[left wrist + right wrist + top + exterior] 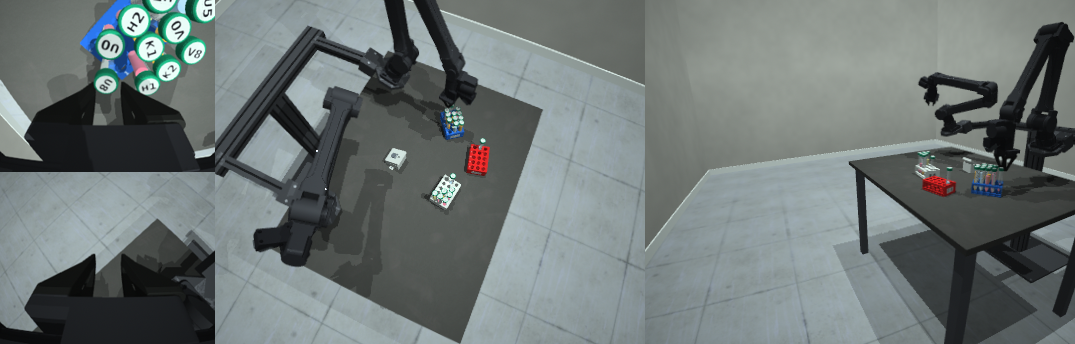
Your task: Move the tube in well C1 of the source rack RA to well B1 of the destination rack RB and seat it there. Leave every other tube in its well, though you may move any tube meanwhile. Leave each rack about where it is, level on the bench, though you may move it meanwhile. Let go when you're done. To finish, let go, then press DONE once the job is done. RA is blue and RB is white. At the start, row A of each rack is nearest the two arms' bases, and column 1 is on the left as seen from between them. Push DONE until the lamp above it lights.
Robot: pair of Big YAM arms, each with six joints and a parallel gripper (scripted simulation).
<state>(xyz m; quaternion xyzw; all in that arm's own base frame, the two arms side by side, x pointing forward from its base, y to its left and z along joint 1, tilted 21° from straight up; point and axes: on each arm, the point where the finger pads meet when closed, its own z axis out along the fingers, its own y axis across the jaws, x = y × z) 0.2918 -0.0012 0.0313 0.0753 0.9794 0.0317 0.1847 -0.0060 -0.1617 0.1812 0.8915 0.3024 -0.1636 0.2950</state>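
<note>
Right now the tube is 5 cm below my left hand and 1 cm ahead of it. Round my left hand: white rack RB (38 cm to the right, 13 cm ahead, 9 cm below); then red rack (22 cm ahead, 17 cm to the right, 9 cm below); then white button box (31 cm to the right, 14 cm behind, 7 cm below).
</note>
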